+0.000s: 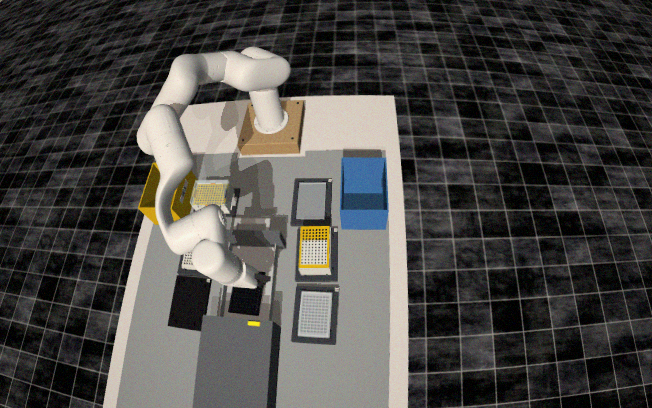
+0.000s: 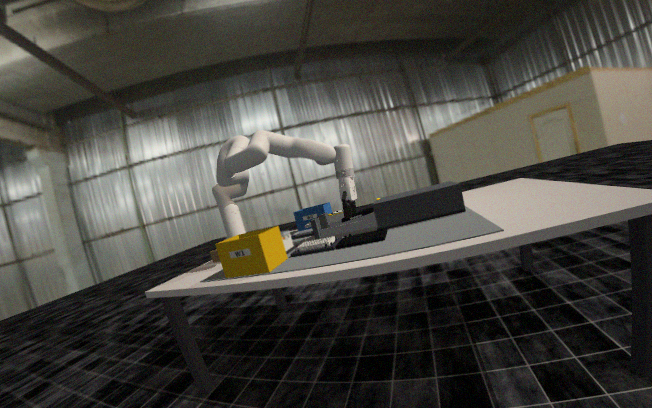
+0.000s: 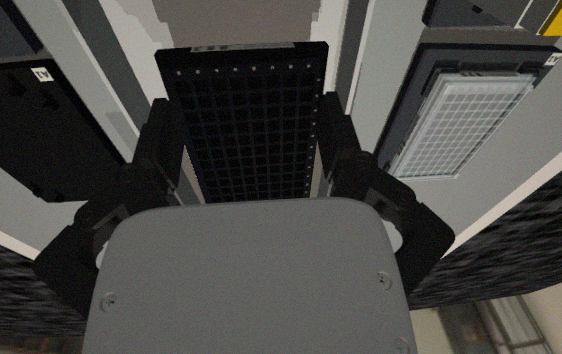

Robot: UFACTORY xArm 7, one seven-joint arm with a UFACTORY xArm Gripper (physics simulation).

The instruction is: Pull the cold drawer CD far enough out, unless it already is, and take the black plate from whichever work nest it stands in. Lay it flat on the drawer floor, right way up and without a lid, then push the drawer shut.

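Where they show: gripper, fingertip midpoint: (image 2: pixel 350 216) (image 3: pixel 249 113); arm's base at its link origin: (image 1: pixel 271 121).
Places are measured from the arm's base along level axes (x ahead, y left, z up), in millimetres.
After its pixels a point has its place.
Note:
The cold drawer CD (image 1: pixel 257 237) @(x 457, y 74, z 34 mm) (image 2: pixel 321 227) @(x 464, y 6, z -4 mm) (image 3: pixel 102 60) @(x 561, y -13, z -12 mm) stands pulled out of its grey cabinet (image 1: pixel 235 365) @(x 816, y 94, z 47 mm) (image 2: pixel 420 206) @(x 872, y -7, z 0 mm). My gripper (image 1: pixel 259 281) @(x 580, y 67, z 10 mm) (image 2: pixel 348 210) @(x 580, y 67, z 10 mm) (image 3: pixel 249 113) @(x 580, y 67, z 10 mm) points down over the drawer and is shut on the black plate (image 1: pixel 245 301) @(x 640, y 75, z 16 mm) (image 3: pixel 250 160) @(x 618, y 67, z 11 mm), with a finger at each long side. The plate lies about level between the drawer's side walls near the cabinet, wells up and without a lid. Whether its underside touches the drawer floor (image 1: pixel 254 257) @(x 494, y 54, z -37 mm) (image 3: pixel 235 20) @(x 548, y 59, z -37 mm) is hidden. A black work nest (image 1: pixel 190 302) @(x 666, y -119, z -43 mm) (image 3: pixel 55 135) @(x 644, y -102, z -43 mm) left of the drawer holds no plate.
Right of the drawer are a nest with a clear plate (image 1: pixel 315 315) @(x 638, y 260, z -39 mm) (image 3: pixel 460 125) @(x 616, y 254, z -30 mm), a yellow-topped rack (image 1: pixel 315 247) @(x 461, y 239, z 22 mm) and another nest (image 1: pixel 295 207) @(x 316, y 153, z -34 mm). A blue bin (image 1: pixel 364 218) @(x 358, y 362, z 20 mm) (image 2: pixel 312 217) stands beyond. A yellow bin (image 1: pixel 149 192) @(x 350, y -353, z 35 mm) (image 2: pixel 260 252) @(x 416, y -350, z 11 mm) and more labware (image 1: pixel 211 194) @(x 318, y -129, z 2 mm) are at left.

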